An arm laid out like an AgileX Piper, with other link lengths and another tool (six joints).
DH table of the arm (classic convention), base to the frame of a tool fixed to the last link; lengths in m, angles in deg. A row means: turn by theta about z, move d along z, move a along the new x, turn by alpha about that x. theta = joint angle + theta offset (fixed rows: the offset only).
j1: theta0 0, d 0.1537, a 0, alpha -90
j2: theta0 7.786, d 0, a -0.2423, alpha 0
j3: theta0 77.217, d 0, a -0.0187, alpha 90
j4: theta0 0, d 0.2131, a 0, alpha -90
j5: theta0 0, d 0, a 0, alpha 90
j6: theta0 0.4, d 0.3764, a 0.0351, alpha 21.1
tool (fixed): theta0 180, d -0.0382, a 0, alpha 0
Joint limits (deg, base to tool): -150..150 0..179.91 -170..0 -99.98..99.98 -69.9..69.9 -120..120
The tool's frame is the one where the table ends.
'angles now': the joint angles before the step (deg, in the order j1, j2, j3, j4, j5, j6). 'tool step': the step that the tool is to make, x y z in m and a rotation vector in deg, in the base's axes. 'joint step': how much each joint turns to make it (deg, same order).
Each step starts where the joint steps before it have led.
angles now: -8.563, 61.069, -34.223, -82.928, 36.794, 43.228
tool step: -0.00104, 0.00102, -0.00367, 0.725, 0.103, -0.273
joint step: -0.001, 0.138, 0.000, 0.850, 0.000, -0.122
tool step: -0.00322, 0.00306, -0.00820, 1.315, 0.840, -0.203
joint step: 0.001, 0.000, 0.001, 2.576, -0.083, -1.760
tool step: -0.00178, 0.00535, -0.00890, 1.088, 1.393, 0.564
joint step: 0.157, 0.000, 0.000, 2.883, -0.370, -2.772
